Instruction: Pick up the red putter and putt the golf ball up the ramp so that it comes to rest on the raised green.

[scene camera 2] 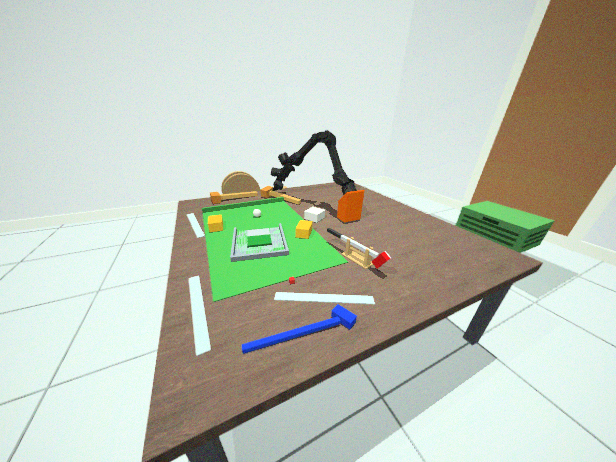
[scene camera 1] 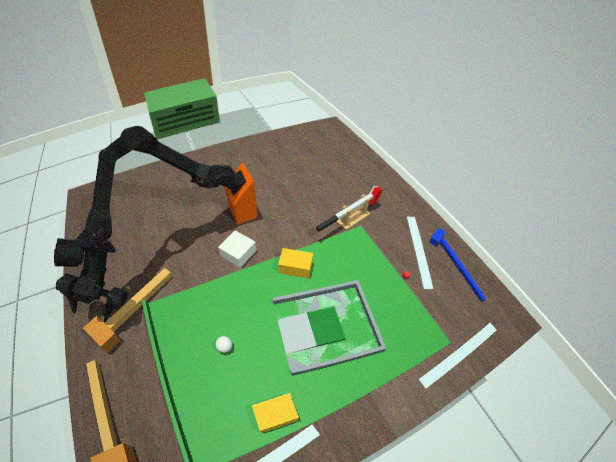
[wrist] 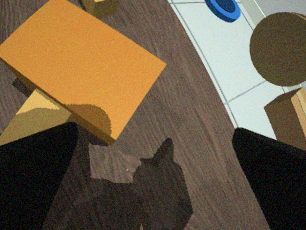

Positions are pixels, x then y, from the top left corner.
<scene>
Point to a wooden mallet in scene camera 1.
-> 103, 333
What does the gripper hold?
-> Nothing.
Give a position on a white cube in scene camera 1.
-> At 238, 249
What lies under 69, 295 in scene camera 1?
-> The gripper.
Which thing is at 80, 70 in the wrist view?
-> A wooden mallet.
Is the gripper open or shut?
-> Open.
</scene>
